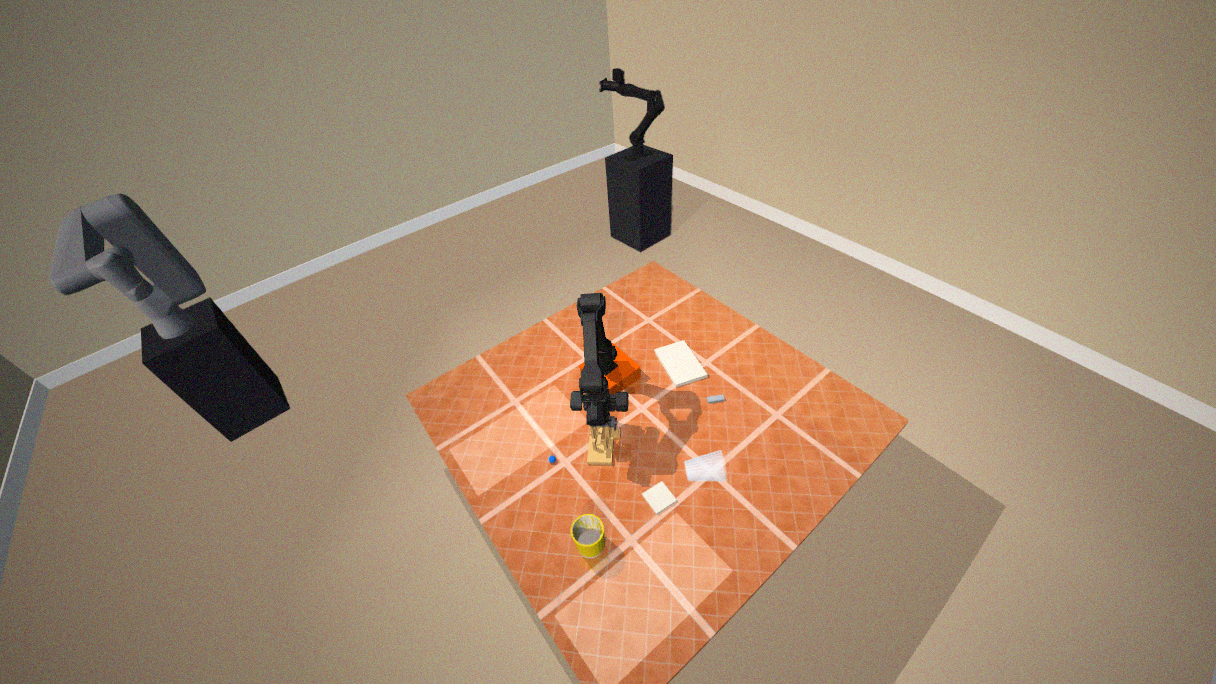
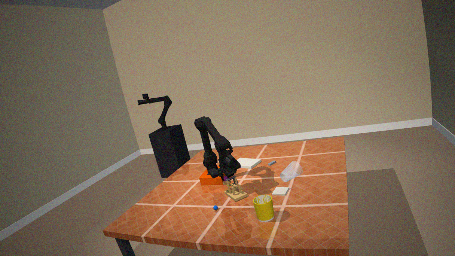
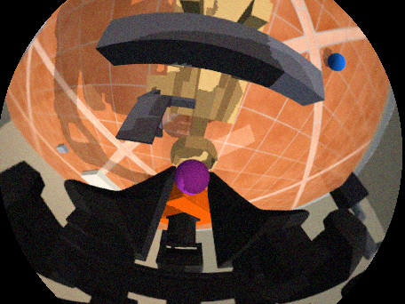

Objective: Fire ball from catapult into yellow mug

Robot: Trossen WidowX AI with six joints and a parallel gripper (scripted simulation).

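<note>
The purple ball lies 10 mm above my gripper tip. Also, from my gripper tip: small white tile: 340 mm ahead, 70 mm to the right, 70 mm below; then blue ball: 230 mm to the right, 60 mm below; then catapult: 50 mm ahead, 30 mm to the right, 20 mm below.
</note>
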